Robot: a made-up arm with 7 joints. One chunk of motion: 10 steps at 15 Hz.
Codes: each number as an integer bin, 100 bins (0 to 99) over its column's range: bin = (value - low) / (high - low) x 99, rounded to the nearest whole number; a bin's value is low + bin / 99 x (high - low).
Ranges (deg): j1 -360..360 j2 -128.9..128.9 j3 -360..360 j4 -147.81..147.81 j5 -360..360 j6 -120.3..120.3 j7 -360..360
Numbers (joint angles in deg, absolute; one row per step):
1: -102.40 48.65 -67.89 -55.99 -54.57 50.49 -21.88
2: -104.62 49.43 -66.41 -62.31 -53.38 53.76 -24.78
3: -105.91 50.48 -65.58 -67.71 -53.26 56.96 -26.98
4: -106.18 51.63 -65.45 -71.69 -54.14 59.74 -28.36
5: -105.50 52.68 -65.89 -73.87 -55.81 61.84 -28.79
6: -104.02 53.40 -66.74 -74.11 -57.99 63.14 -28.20
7: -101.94 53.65 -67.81 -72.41 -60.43 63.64 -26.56
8: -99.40 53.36 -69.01 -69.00 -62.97 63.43 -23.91
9: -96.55 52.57 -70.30 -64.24 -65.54 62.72 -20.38
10: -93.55 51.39 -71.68 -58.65 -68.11 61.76 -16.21
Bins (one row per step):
1: 35 68 40 31 42 70 46
2: 35 68 40 29 42 72 46
3: 35 69 40 27 42 73 46
4: 35 69 41 25 42 74 46
5: 35 70 40 25 42 75 46
6: 35 70 40 25 42 75 46
7: 35 70 40 25 41 76 46
8: 36 70 40 26 41 76 46
9: 36 70 40 28 40 75 47
10: 37 69 40 30 40 75 47

